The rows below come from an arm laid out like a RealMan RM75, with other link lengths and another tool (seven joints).
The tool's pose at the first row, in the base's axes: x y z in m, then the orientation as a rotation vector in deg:
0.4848 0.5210 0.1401 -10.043 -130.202 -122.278
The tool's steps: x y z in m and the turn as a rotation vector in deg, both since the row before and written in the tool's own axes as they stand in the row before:
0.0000 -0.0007 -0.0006 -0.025 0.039 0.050
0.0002 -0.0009 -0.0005 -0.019 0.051 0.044
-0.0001 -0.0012 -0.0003 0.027 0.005 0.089
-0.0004 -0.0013 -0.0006 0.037 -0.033 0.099
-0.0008 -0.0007 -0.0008 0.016 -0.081 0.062
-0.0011 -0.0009 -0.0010 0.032 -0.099 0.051
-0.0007 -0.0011 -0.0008 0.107 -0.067 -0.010
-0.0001 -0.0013 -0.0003 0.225 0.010 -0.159
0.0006 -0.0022 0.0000 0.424 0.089 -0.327
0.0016 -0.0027 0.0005 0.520 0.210 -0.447
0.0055 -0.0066 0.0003 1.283 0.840 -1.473
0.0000 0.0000 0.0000 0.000 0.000 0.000
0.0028 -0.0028 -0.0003 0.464 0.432 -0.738
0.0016 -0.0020 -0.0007 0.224 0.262 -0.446
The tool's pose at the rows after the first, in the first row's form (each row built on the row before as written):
0.4847 0.5204 0.1394 -10.055 -130.127 -122.268
0.4844 0.5199 0.1386 -10.047 -130.055 -122.249
0.4844 0.5195 0.1374 -10.139 -130.029 -122.173
0.4846 0.5188 0.1361 -10.283 -130.027 -122.096
0.4853 0.5179 0.1354 -10.440 -130.051 -122.080
0.4862 0.5168 0.1345 -10.605 -130.107 -122.057
0.4867 0.5159 0.1334 -10.666 -130.258 -121.962
0.4866 0.5155 0.1321 -10.476 -130.575 -121.768
0.4858 0.5154 0.1300 -10.009 -131.148 -121.386
0.4840 0.5158 0.1274 -9.274 -131.820 -120.893
0.4780 0.5159 0.1213 -6.688 -133.488 -119.687
0.4780 0.5159 0.1213 -6.688 -133.488 -119.687
0.4750 0.5154 0.1187 -5.378 -134.121 -119.275
0.4733 0.5145 0.1169 -4.584 -134.442 -119.088

